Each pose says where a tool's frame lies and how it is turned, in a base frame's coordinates. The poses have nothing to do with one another.
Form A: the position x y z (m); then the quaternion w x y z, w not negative.
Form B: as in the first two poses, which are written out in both.
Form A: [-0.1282 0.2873 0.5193 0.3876 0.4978 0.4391 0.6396]
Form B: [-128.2 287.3 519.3 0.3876 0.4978 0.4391 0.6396]
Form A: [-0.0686 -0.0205 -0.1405 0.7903 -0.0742 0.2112 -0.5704]
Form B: [-68.6 -20.5 -140.5 0.7903 -0.0742 0.2112 -0.5704]
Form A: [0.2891 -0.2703 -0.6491 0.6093 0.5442 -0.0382 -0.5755]
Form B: [289.1 -270.3 -649.1 0.6093 0.5442 -0.0382 -0.5755]
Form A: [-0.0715 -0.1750 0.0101 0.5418 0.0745 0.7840 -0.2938]
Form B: [-71.5 -175.0 10.1 0.5418 0.0745 0.7840 -0.2938]
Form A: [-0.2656 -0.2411 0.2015 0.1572 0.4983 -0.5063 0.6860]
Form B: [-265.6 -241.1 201.5 0.1572 0.4983 -0.5063 0.6860]
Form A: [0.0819 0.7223 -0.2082 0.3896 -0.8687 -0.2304 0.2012]
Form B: [81.9 722.3 -208.2 0.3896 -0.8687 -0.2304 0.2012]
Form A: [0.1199 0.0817 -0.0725 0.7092 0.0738 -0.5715 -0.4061]
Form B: [119.9 81.7 -72.5 0.7092 0.0738 -0.5715 -0.4061]
